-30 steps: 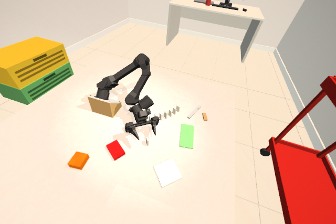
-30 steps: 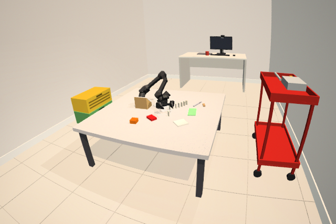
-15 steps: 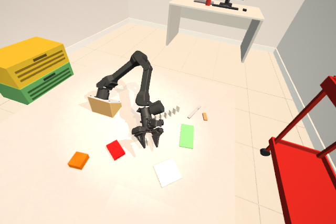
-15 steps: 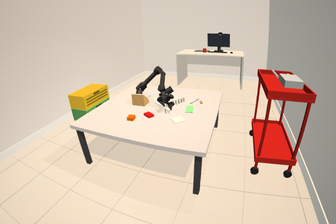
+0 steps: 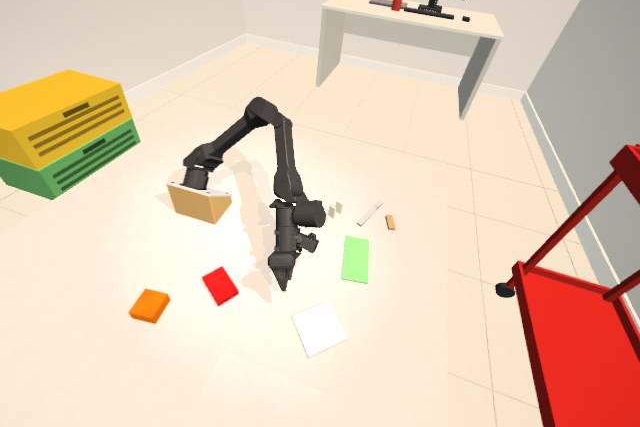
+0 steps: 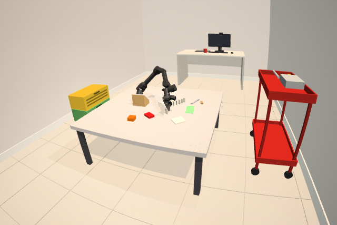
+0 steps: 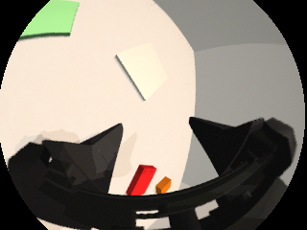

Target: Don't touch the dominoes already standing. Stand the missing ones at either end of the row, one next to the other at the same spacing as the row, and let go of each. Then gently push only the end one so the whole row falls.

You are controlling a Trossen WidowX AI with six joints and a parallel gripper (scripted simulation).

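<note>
My gripper tip is now 11 cm short of the white card, 7 cm above it and 5 cm to the left of it. Also, from my gripper tip: green card 19 cm to the left, 17 cm ahead, 7 cm below; then orange block 33 cm behind, 11 cm to the right, 6 cm below; then red block 19 cm behind, 7 cm below, 1 cm to the right.
</note>
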